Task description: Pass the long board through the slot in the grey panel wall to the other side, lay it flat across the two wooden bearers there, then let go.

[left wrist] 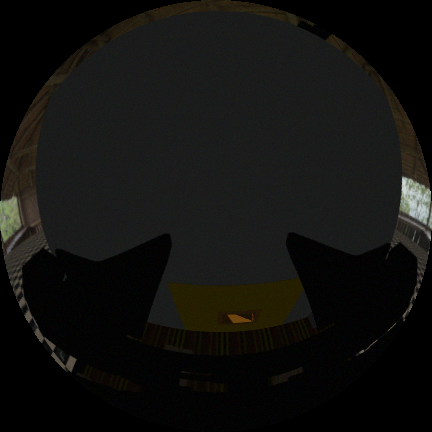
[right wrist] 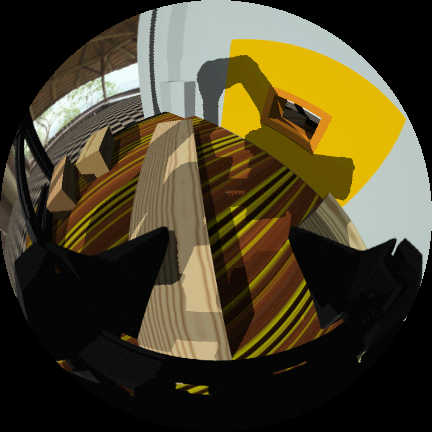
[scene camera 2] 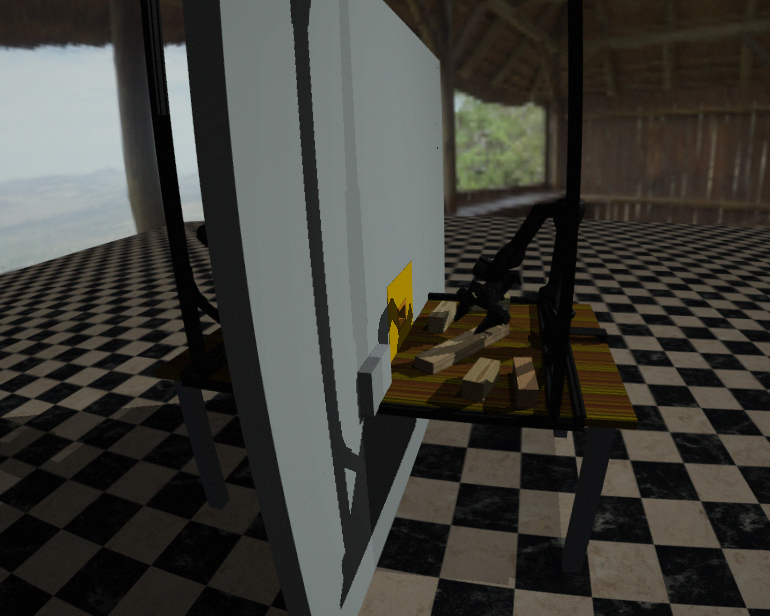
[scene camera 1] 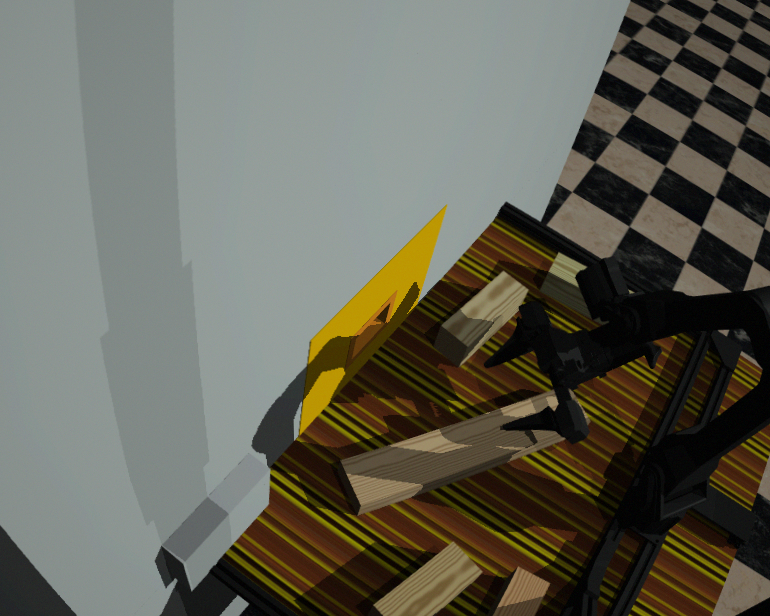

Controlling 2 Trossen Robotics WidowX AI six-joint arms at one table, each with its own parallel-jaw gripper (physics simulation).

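Frame: origin at the left arm's base, x ahead, y left, z up, level; metres.
Where they show: left gripper, fingertip midpoint: [left wrist: 230,239]; right gripper, fingertip midpoint: [right wrist: 230,232] [scene camera 2: 464,327] [scene camera 1: 494,396]; right arm's base, link origin: [scene camera 1: 646,515].
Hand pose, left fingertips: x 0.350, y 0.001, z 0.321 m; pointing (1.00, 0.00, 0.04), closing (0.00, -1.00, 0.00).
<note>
After its pixels a point has its place.
The long board [scene camera 1: 443,452] {y -0.093, x 0.642, z 0.013 m} [scene camera 2: 449,352] {y -0.146, x 0.633, z 0.013 m} [right wrist: 172,200] {y -0.039, x 0.668, z 0.013 m} lies flat on the striped table, angled towards the grey panel wall [scene camera 1: 321,128] {y -0.199, x 0.482, z 0.476 m} [scene camera 2: 288,256] {y -0.651, x 0.483, z 0.379 m} [left wrist: 215,150] {y 0.013, x 0.433, z 0.395 m}. My right gripper [scene camera 1: 495,395] {y 0.014, x 0.653, z 0.020 m} [scene camera 2: 468,325] {y 0.014, x 0.653, z 0.020 m} [right wrist: 230,232] {y 0.014, x 0.653, z 0.020 m} is open over the board's end farther from the wall; one finger overlaps the board in the picture, the other stands beyond its edge. The slot's orange frame [right wrist: 322,131] {y 0.011, x 0.485, z 0.072 m} sits in a yellow plate [scene camera 1: 398,263] {y -0.003, x 0.483, z 0.164 m} [scene camera 2: 403,276] {y -0.009, x 0.485, z 0.171 m} [left wrist: 195,305] {y 0.056, x 0.431, z 0.121 m} [right wrist: 300,65] {y -0.047, x 0.484, z 0.152 m}. My left gripper [left wrist: 230,239] {y 0.001, x 0.350, z 0.321 m} is open and faces the wall's other side. The bearers there are too dark to make out surely.
Wooden blocks lie beside the board: one [scene camera 1: 481,314] {y 0.112, x 0.574, z 0.031 m} [scene camera 2: 441,316] {y 0.061, x 0.579, z 0.031 m} near the wall, one [scene camera 1: 565,282] {y 0.262, x 0.644, z 0.024 m} behind the right arm, and two [scene camera 1: 427,578] {y -0.249, x 0.716, z 0.028 m} [scene camera 1: 523,590] {y -0.196, x 0.817, z 0.025 m} at the bottom of scene camera 1. A grey box [scene camera 1: 218,513] {y -0.347, x 0.504, z 0.081 m} [scene camera 2: 378,378] {y -0.371, x 0.512, z 0.046 m} juts from the wall by the table corner.
</note>
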